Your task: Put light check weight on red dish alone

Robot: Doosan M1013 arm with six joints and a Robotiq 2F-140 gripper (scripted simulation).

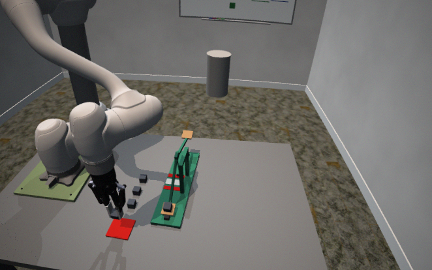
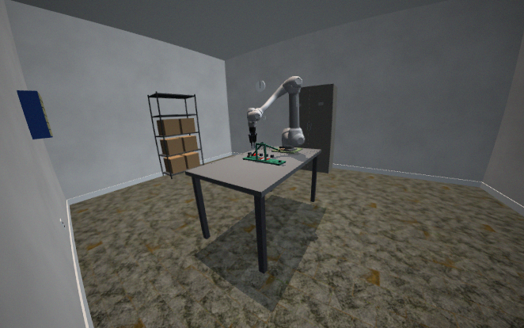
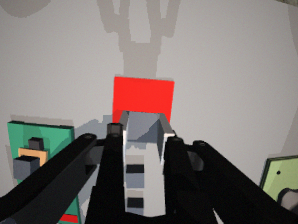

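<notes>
Now: hand 110 mm above the red dish. Round my hand: dark weight (20 mm below); then green rocker balance (160 mm ahead, 290 mm to the left, 20 mm below).
</notes>
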